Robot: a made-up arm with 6 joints.
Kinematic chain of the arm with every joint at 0, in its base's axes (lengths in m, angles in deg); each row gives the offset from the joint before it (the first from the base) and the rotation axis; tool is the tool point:
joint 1: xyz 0 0 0.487 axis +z
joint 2: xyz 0 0 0 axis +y
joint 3: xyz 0 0 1.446 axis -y
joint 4: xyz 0 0 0 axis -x
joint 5: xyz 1.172 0 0 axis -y
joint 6: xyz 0 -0.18 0 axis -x
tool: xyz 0 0 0
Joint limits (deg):
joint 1: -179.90..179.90
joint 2: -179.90..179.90
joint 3: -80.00..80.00
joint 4: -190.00..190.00
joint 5: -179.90..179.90
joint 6: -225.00..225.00
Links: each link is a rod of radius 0.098 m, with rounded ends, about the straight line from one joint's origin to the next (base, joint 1, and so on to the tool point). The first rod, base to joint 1, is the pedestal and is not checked.
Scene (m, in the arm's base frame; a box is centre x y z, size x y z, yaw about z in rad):
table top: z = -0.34
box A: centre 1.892 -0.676 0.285 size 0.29 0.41 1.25 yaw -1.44
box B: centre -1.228 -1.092 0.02 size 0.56 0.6 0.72 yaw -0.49
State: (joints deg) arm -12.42 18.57 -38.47 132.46 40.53 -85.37
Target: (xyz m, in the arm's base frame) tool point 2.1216 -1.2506 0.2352
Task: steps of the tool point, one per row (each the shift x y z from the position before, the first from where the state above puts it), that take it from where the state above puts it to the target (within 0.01 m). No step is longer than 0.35 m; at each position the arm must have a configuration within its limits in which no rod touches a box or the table.
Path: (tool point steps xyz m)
1: 0.0638 -0.2823 -0.0019
2: -0.0072 -0.3066 -0.0070
3: -0.0843 -0.3129 -0.0122
4: -0.1626 -0.2995 -0.0174
5: 0.3047 -0.0895 -0.1212
6: 0.2986 -0.0128 -0.1583
7: 0.2728 0.0627 -0.1867
8: 0.2284 0.1318 -0.2068

